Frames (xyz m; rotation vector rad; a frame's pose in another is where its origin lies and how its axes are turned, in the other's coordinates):
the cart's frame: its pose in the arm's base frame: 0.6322 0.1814 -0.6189 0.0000 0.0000 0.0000
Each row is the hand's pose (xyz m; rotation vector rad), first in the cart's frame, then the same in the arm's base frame.
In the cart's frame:
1: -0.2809 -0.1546 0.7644 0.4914 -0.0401 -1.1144
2: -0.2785 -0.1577 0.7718 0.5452 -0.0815 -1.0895
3: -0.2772 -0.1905 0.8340 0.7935 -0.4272 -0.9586
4: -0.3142 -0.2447 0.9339 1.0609 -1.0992 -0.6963
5: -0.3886 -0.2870 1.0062 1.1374 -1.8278 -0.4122
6: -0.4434 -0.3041 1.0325 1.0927 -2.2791 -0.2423
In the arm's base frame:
1: 0.3513 0.0268 0.1455 0.4914 -0.0401 -1.1144
2: 0.3537 0.0237 0.1529 0.5452 -0.0815 -1.0895
3: 0.3550 -0.0091 0.2151 0.7935 -0.4272 -0.9586
4: 0.3180 -0.0633 0.3150 1.0609 -1.0992 -0.6963
5: 0.2436 -0.1056 0.3873 1.1374 -1.8278 -0.4122
6: 0.1888 -0.1227 0.4136 1.0927 -2.2791 -0.2423

